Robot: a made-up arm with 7 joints.
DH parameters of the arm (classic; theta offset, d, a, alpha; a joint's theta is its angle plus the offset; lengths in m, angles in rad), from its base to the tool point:
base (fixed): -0.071 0 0 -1.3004
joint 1: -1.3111 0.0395 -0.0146 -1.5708
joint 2: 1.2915 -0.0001 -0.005 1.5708
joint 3: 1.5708 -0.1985 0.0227 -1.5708
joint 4: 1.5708 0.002 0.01 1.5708
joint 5: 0 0.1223 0.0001 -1.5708
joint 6: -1.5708 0 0.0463 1.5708
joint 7: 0 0.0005 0 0
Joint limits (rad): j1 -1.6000..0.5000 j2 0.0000..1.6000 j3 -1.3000..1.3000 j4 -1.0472..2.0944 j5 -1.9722..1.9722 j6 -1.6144..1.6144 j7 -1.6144..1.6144
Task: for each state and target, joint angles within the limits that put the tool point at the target. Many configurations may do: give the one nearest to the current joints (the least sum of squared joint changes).
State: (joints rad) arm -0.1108 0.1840 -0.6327 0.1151 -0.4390 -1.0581 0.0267
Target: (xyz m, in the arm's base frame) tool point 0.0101 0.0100 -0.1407
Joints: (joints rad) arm 0.3481 0.3011 -0.8290 -0.6307 -0.2787 -1.2671 0.0267
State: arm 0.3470 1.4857 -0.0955 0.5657 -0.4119 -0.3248 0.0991
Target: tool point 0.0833 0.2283 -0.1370
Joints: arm 0.4877 1.4381 -0.1735 -0.1001 -0.3636 -0.5462 0.0991
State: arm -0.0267 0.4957 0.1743 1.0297 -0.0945 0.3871 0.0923
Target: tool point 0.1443 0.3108 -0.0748
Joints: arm -0.0491 1.0237 0.5781 0.2215 -0.0811 0.1769 0.0923
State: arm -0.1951 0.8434 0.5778 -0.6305 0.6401 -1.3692 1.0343
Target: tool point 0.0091 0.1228 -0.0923
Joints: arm 0.4683 0.6197 0.5409 -0.8500 0.5977 -1.6144 1.0343
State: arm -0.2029 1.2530 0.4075 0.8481 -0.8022 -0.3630 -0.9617
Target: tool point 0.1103 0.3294 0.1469
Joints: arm -0.5461 1.6000 0.7555 0.7114 -0.8239 -0.4052 -0.9617
